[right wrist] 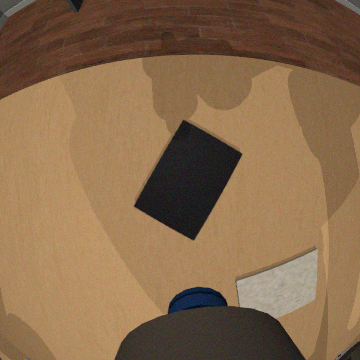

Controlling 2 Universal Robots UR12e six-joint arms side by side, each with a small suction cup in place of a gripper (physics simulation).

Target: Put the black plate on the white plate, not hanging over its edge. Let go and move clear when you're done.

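Places are measured from the left arm's base along level axes (x ahead, y left, z up), in metres.
Where they show: right arm's base, origin of the base link: (347, 358).
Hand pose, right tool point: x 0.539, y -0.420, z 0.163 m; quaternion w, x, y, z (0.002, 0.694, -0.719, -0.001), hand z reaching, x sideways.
Observation:
After its pixels a point has its place.
The black plate (188, 180) @(y -0.426, x 0.608, z 0.010 m) lies flat on the table in the middle of the right wrist view, turned at an angle. The white plate (281, 286) @(y -0.566, x 0.428, z 0.005 m) lies flat on the table at the lower right, apart from the black plate; its lower left part is hidden behind the dark housing of my right arm. My right gripper (198, 300), a blue suction cup, shows at the bottom of the view, below the black plate and left of the white plate. It is open, with nothing seen on it. My left gripper does not show in this view.
The wooden table (45, 200) @(y -0.198, x 0.593, z 0.000 m) spreads around both plates, with broad shadows across it. Its curved far edge runs across the top, with a brown plank floor (225, 35) beyond. A small dark object (75, 5) shows at the top left.

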